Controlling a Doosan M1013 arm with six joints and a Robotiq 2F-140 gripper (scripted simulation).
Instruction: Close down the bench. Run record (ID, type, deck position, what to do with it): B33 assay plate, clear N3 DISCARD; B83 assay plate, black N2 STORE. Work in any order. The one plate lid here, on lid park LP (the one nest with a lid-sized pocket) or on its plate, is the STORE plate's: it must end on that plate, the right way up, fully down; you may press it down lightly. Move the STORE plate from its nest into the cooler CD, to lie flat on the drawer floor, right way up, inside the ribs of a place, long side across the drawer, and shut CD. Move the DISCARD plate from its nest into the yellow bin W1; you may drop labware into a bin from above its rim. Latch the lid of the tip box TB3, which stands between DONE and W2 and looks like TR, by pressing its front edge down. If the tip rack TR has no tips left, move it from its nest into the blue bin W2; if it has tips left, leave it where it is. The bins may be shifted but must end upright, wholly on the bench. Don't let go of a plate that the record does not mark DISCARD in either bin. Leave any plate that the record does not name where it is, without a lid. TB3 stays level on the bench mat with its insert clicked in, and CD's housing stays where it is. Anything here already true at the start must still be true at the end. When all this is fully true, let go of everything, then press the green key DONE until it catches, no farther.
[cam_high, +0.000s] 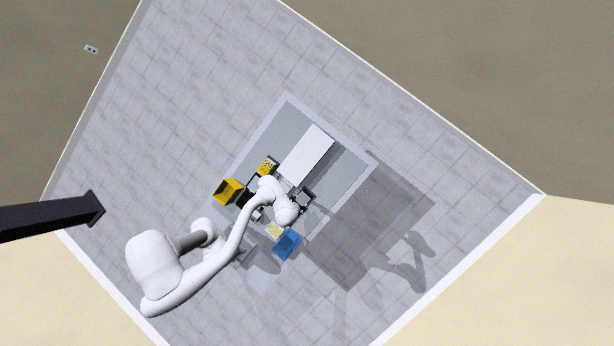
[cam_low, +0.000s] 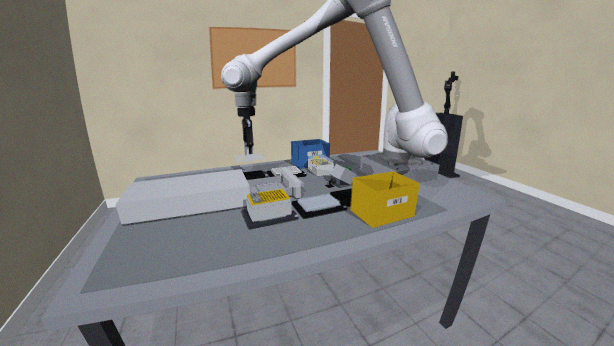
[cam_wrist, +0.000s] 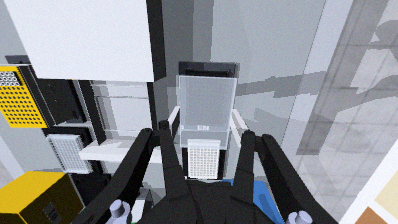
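My hand is 11 cm above the black plate. The rest, counted from my hand: see-through plate lid (2 cm below); cooler CD (21 cm to the left, 9 cm below, 9 cm ahead); drawer (19 cm to the left, 10 cm below, 4 cm behind).
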